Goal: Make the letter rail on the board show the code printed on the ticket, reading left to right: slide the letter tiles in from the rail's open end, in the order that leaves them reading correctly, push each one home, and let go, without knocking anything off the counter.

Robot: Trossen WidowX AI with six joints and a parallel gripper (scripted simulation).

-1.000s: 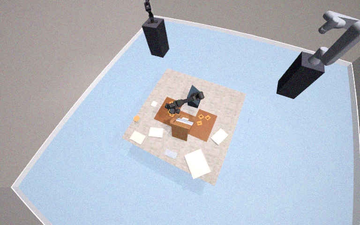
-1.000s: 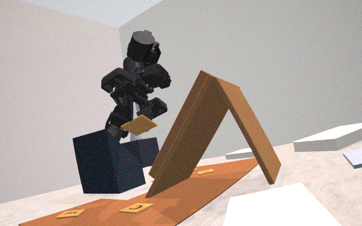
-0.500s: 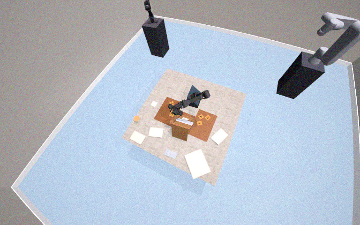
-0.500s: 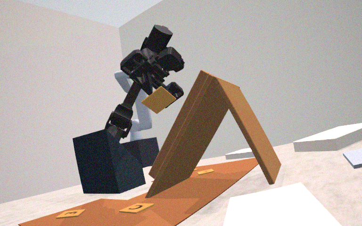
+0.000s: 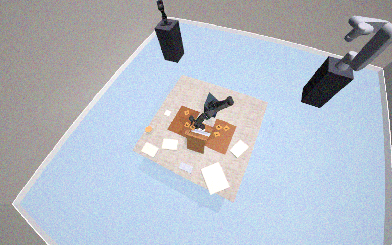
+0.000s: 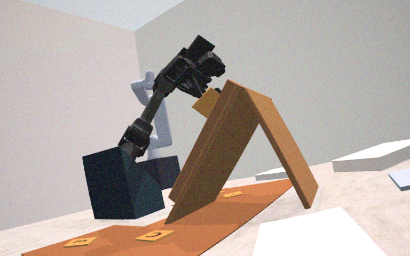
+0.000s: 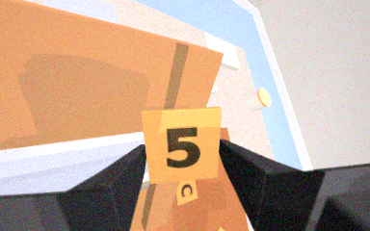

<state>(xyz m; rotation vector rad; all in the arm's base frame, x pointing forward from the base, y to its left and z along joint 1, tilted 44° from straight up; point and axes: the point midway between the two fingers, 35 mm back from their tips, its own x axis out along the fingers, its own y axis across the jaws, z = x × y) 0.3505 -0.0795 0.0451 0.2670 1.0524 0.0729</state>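
My gripper tip is now 150 mm above the white ticket, 70 mm to the right of it and 70 mm past it. Round my gripper tip: c tile: 250 mm below, 150 mm to the right, 100 mm behind; orange tile marked 5: right at my gripper tip; brown mat: 250 mm below, 160 mm behind, 40 mm to the left.
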